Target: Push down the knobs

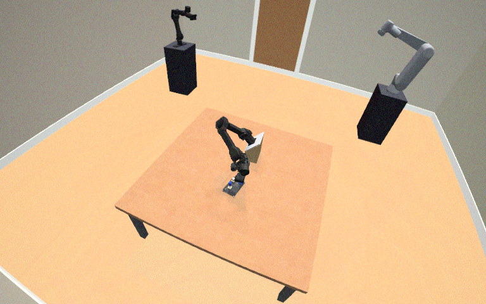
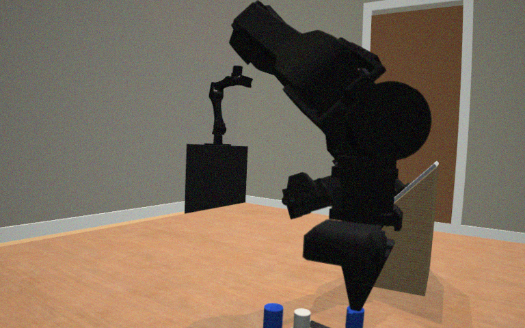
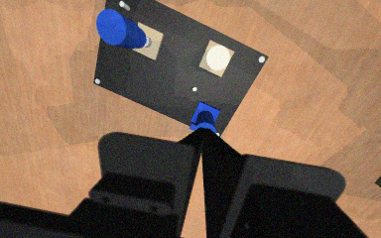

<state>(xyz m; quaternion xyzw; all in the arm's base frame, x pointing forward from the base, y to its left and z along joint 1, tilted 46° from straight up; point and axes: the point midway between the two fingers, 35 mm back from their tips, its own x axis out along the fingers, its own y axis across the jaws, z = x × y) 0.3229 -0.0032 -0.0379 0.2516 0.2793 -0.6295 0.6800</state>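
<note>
The blue knob lies 70 mm ahead of my gripper tip, 60 mm to the right of it and 10 mm below it.
</note>
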